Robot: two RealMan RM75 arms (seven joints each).
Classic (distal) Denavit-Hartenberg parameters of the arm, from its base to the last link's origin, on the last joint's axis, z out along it. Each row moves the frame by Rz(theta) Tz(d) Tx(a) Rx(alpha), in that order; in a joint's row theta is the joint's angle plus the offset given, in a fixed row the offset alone. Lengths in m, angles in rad.
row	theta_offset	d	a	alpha
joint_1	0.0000	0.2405	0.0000	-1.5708
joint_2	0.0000	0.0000	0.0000	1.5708
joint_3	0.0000	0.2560	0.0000	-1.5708
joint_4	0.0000	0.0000	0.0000	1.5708
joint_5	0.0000	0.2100	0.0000	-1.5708
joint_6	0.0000	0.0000	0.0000	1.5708
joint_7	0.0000	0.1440	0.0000	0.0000
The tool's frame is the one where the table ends.
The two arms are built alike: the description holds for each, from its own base.
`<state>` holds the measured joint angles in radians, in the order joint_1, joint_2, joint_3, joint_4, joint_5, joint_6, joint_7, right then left.
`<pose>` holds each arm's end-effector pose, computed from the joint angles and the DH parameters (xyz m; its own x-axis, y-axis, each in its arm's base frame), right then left.
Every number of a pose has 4 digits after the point.
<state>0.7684 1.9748 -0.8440 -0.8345 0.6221 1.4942 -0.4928 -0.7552 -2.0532 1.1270 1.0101 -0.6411 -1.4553 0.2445</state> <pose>0.2399 0.3980 0.0422 0.2936 -0.9424 -0.1604 -0.9345 -0.2475 -0.2559 -0.1921 0.3937 0.0022 0.3196 0.9411 0.1105 0.9074 -0.2704 -0.3216</pose>
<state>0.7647 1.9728 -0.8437 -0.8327 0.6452 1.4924 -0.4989 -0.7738 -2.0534 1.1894 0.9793 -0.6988 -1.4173 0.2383</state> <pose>0.2388 0.3982 0.0424 0.2954 -0.9399 -0.1715 -0.9380 -0.2512 -0.2389 -0.1802 0.3948 -0.0121 0.3452 0.9337 0.0955 0.9058 -0.3048 -0.2942</pose>
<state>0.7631 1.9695 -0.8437 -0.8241 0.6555 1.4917 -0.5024 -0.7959 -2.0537 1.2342 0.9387 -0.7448 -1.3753 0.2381</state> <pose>0.2396 0.3977 0.0422 0.2918 -0.9407 -0.1729 -0.9406 -0.2495 -0.2302 -0.1716 0.3967 -0.0244 0.3612 0.9282 0.0889 0.9053 -0.3262 -0.2722</pose>
